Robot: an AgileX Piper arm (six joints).
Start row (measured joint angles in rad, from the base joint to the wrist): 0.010, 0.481, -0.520, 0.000, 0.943, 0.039
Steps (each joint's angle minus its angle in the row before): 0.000, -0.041, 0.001, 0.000, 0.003, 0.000; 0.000, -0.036, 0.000, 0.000, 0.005, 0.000; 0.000, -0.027, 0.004, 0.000, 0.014, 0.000; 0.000, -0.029, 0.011, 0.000, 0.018, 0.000; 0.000, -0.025, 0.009, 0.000, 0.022, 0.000; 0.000, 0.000, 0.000, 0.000, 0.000, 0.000; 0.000, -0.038, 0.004, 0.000, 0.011, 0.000; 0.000, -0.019, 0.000, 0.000, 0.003, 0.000; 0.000, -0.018, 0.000, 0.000, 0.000, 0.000; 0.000, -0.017, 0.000, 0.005, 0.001, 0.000; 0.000, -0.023, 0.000, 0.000, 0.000, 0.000; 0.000, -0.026, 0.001, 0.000, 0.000, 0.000; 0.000, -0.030, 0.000, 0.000, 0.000, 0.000; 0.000, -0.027, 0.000, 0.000, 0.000, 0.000
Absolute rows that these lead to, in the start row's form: 0.010, 0.440, -0.519, 0.000, 0.946, 0.039; 0.010, 0.404, -0.519, 0.000, 0.951, 0.039; 0.010, 0.377, -0.515, 0.000, 0.965, 0.039; 0.010, 0.348, -0.504, 0.000, 0.983, 0.039; 0.010, 0.323, -0.495, 0.000, 1.005, 0.039; 0.010, 0.323, -0.495, 0.000, 1.005, 0.039; 0.010, 0.285, -0.491, 0.000, 1.016, 0.039; 0.010, 0.266, -0.491, 0.000, 1.019, 0.039; 0.010, 0.248, -0.491, 0.000, 1.019, 0.039; 0.010, 0.231, -0.491, 0.005, 1.020, 0.039; 0.010, 0.208, -0.491, 0.005, 1.020, 0.039; 0.010, 0.182, -0.490, 0.005, 1.020, 0.039; 0.010, 0.152, -0.490, 0.005, 1.020, 0.039; 0.010, 0.125, -0.490, 0.005, 1.020, 0.039
